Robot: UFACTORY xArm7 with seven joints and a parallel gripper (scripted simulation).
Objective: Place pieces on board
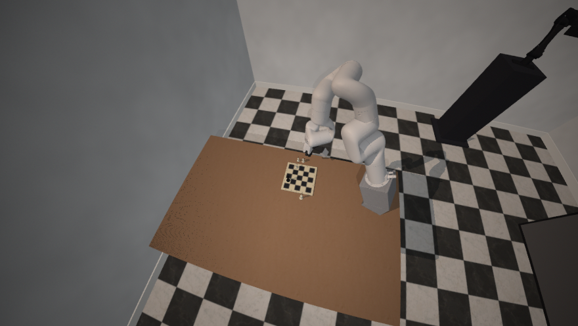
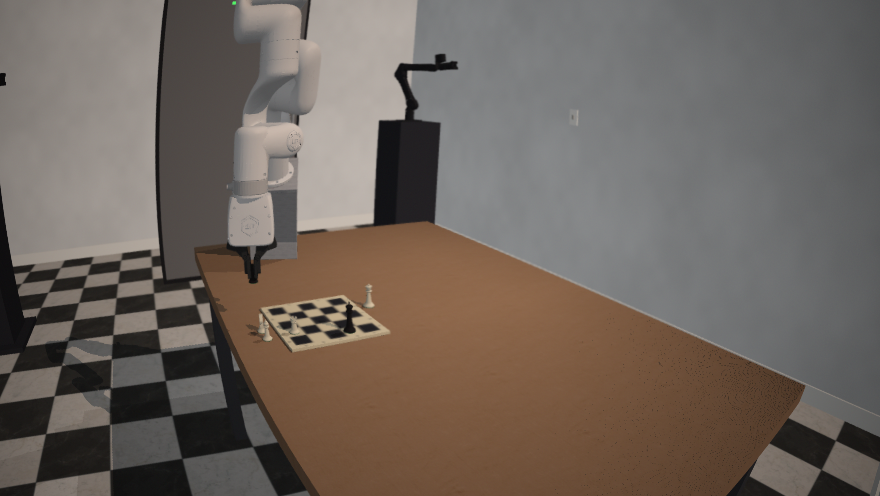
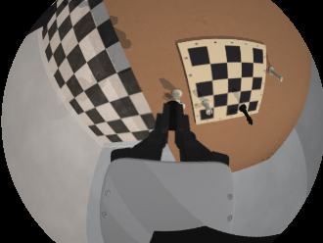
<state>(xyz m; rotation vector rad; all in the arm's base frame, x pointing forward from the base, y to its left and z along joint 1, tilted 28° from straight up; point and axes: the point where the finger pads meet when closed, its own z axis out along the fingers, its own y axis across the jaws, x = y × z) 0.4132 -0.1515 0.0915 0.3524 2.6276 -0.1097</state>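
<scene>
The black knight is 20 mm below my hand. From my hand the other things lie so: chessboard (40 mm ahead, 140 mm to the left, 120 mm below).
</scene>
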